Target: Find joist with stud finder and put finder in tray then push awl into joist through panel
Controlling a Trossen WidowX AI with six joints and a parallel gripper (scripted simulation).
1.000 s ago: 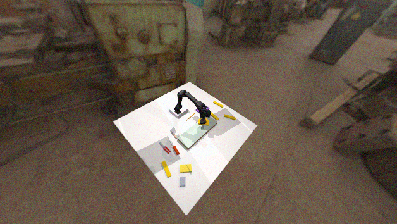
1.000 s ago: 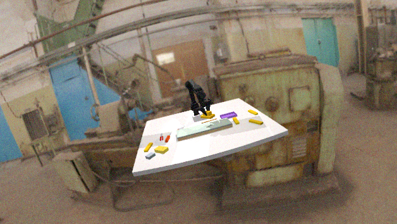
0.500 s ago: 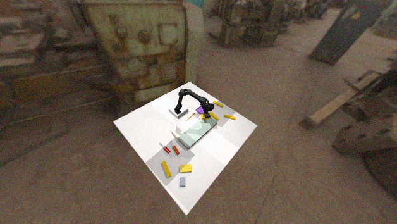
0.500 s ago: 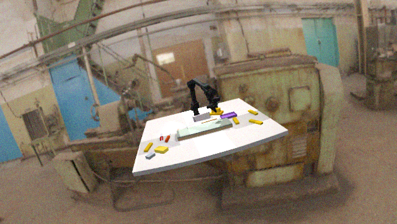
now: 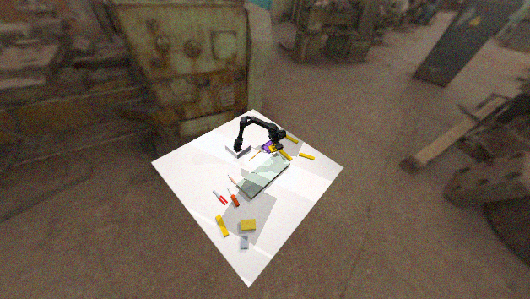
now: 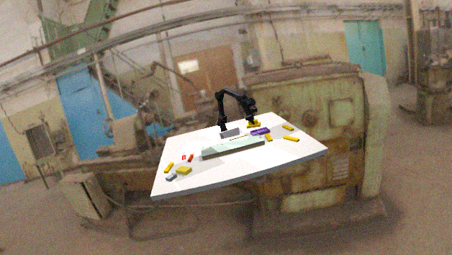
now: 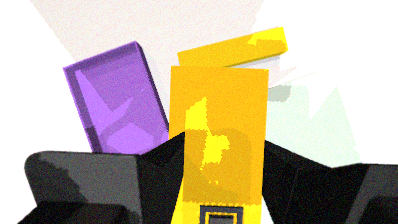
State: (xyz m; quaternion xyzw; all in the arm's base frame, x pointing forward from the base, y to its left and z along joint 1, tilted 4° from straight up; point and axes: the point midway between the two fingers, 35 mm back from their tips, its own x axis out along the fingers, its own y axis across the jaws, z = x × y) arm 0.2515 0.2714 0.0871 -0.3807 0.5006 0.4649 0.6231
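The flat purple tray lies 13 cm below my gripper tip, 12 cm behind it and 5 cm to the left of it. Also, from my gripper tip: awl: 49 cm to the right, 13 cm below, 5 cm behind; then thin pencil-like stick: 16 cm to the right, 14 cm below, 13 cm behind; then yellow stud finder: 2 cm to the right, 2 cm above, 1 cm behind.
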